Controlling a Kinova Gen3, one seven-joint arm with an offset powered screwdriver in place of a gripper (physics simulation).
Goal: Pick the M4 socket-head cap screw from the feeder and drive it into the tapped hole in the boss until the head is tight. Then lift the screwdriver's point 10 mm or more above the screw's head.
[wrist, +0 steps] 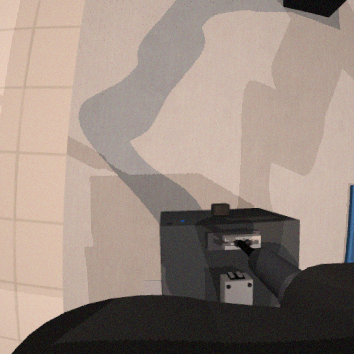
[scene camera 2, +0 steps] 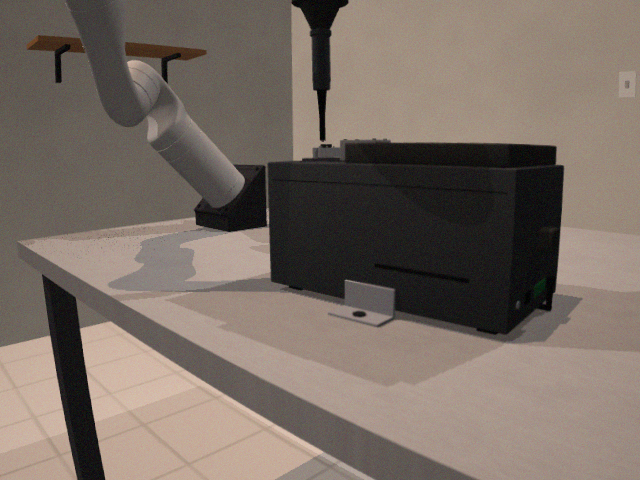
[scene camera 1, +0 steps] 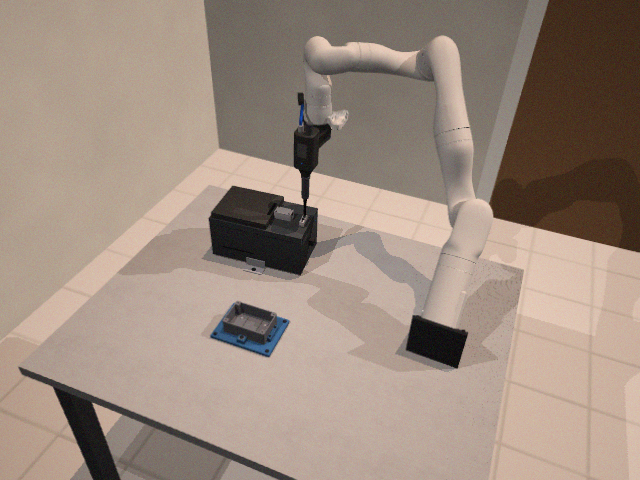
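Note:
Scene camera 1: a black cover [scene camera 1: 240, 205], a blue plate [scene camera 1: 249, 345]. Scene camera 2: a black feeder [scene camera 2: 321, 234]. Wrist view: the black feeder [wrist: 187, 268] again.

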